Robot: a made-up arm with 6 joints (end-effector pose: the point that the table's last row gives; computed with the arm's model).
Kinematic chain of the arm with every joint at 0, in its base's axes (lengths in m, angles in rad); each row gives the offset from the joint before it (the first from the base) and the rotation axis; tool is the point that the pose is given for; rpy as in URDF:
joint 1: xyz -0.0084 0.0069 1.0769 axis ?
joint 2: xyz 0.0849 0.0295 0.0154 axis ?
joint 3: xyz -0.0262 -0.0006 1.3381 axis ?
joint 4: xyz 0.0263 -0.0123 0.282 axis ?
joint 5: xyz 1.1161 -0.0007 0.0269 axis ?
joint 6: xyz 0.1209 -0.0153 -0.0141 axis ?
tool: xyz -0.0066 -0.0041 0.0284 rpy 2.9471 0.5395 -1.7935
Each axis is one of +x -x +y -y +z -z.
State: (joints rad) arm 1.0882 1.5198 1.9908 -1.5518 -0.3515 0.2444
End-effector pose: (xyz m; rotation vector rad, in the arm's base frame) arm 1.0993 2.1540 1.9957 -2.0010 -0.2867 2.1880
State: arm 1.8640 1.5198 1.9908 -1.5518 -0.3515 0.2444
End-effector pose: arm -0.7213 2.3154 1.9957 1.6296 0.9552 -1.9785
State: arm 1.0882 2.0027 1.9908 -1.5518 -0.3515 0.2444
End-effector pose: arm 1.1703 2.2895 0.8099 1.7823 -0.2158 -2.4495
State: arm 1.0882 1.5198 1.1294 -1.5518 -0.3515 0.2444
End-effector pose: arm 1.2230 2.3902 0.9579 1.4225 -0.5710 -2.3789
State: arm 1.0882 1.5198 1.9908 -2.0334 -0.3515 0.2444
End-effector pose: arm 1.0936 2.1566 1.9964 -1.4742 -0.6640 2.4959
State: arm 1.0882 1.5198 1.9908 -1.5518 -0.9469 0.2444
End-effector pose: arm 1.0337 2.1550 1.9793 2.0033 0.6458 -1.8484
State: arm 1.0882 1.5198 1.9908 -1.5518 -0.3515 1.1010
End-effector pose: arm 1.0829 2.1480 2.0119 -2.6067 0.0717 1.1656
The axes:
joint 1: +z
joint 2: +y
joint 3: -y
joint 4: -x
joint 5: -y
joint 6: -x

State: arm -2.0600 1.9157 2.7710 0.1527 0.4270 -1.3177
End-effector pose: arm -0.9205 -1.6688 1.8398 -0.6828 1.6221 -1.0190
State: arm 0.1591 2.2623 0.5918 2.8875 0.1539 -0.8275
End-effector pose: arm 1.2184 0.2713 -1.0142 1.5105 0.1193 0.0301
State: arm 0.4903 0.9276 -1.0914 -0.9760 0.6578 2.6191
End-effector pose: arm 0.7910 0.3899 0.6452 0.9840 -0.1556 0.3966
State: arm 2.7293 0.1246 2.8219 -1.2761 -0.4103 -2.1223
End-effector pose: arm 0.8767 -0.4369 2.7447 -0.8567 1.8844 0.0767
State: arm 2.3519 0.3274 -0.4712 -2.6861 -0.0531 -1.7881
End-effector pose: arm -1.1447 1.0727 1.6542 2.0251 1.2647 1.9533
